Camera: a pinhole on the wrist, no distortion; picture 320 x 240 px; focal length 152.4 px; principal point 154.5 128.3 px. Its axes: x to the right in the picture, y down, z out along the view. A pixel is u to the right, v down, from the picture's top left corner.
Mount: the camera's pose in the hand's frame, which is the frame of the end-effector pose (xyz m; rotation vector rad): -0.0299 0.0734 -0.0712 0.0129 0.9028 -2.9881
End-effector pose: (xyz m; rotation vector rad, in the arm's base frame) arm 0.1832 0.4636 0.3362 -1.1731 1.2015 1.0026
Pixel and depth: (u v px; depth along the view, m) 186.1 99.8 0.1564
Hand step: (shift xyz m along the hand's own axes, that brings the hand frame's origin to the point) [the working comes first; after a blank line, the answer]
In the camera's frame: 0.0324 -0.0292 0.1564

-0.0633 0.0106 0.0748
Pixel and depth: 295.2 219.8 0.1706
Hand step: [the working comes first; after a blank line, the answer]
In the camera's frame: 0.1575 0.1024 0.1706

-0.1855 -0.1090 0.0120
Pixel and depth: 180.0 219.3 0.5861
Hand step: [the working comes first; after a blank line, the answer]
In the camera's frame: 0.0981 0.3500 0.5861

-0.1216 -0.5441 0.2218
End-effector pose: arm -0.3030 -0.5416 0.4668 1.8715 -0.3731 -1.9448
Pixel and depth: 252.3 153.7 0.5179
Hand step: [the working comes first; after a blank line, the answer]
In the camera's frame: 0.3324 0.0863 0.5179

-0.3614 -0.2908 0.3077
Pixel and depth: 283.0 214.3 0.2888
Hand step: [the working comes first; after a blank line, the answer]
In the camera's frame: 0.2435 0.1630 0.2888

-0.2704 -0.2263 0.0757
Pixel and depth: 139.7 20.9 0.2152
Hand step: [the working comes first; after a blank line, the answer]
In the camera's frame: -0.0209 -0.1517 0.2152

-0.0127 0.0808 0.1922
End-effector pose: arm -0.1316 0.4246 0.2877 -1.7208 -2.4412 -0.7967
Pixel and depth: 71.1 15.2 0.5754
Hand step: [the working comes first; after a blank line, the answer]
In the camera's frame: -0.3149 -0.4270 0.5754

0.2745 0.1156 0.6486
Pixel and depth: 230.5 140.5 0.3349
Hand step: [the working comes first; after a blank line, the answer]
In the camera's frame: 0.1670 0.0268 0.3349

-0.1970 -0.1372 0.1905
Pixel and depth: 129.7 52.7 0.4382
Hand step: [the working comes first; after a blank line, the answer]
In the camera's frame: -0.0713 -0.2174 0.4382

0.0358 0.0129 0.4150
